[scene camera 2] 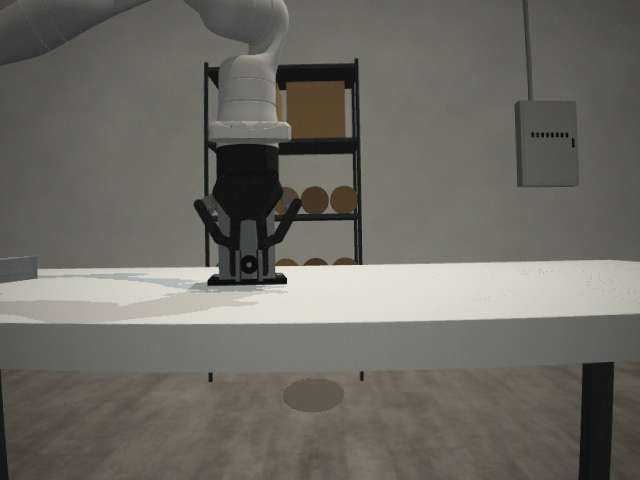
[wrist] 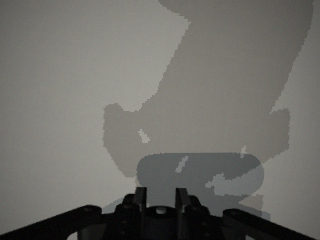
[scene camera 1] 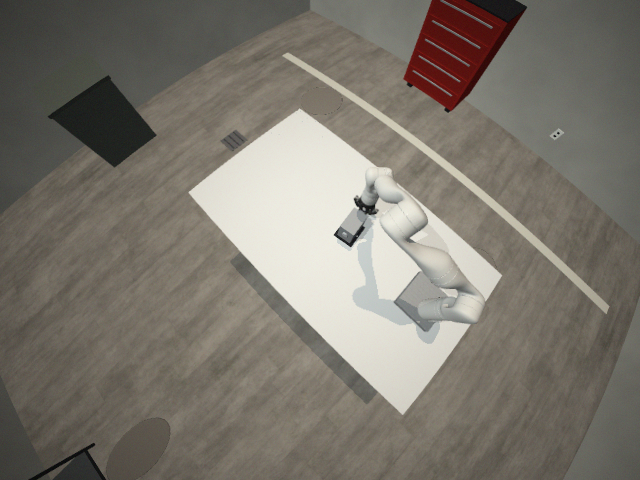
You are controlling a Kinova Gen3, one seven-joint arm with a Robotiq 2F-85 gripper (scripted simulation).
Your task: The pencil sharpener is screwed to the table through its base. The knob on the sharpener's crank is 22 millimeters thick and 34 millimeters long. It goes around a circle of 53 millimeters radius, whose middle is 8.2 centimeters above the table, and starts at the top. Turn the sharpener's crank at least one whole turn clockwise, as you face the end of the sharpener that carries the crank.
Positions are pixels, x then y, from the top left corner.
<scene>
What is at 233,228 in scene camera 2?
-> My gripper.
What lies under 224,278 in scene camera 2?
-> A pencil sharpener.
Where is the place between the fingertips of my gripper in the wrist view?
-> At 160,201
</scene>
